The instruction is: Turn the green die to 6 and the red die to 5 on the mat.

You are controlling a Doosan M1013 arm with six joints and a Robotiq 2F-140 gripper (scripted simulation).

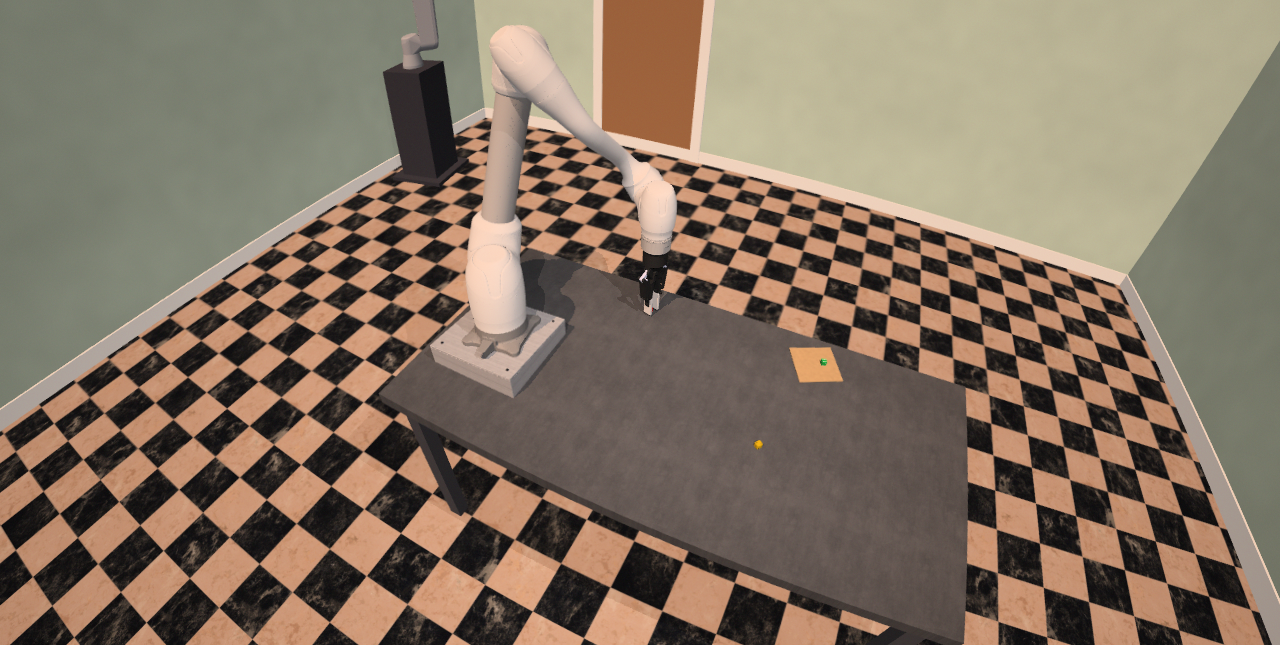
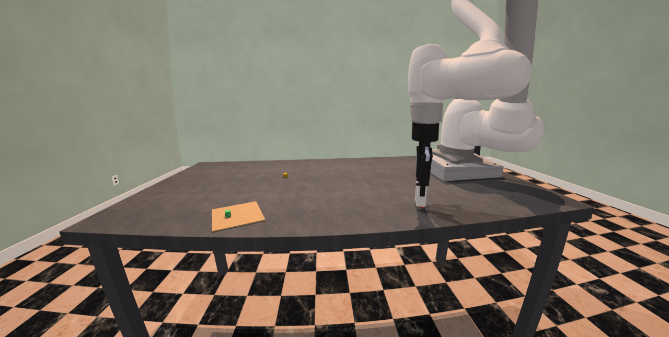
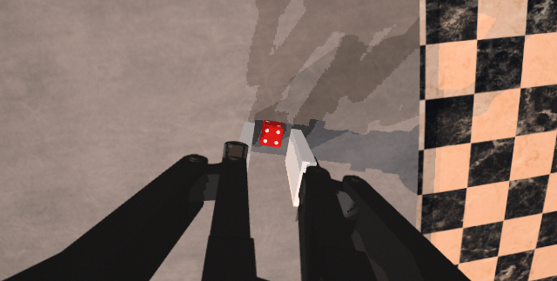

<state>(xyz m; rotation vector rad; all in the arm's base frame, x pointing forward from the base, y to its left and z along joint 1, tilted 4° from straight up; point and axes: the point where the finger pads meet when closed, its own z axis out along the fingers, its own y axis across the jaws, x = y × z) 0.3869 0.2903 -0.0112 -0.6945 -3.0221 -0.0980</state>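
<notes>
My hand is 10 mm past the red die and 40 mm above it. Round my hand: yellow die: 400 mm ahead, 430 mm to the right, 40 mm below; then orange mat: 550 mm ahead, 80 mm to the right, 40 mm below; then green die: 570 mm ahead, 80 mm to the right, 30 mm below.
</notes>
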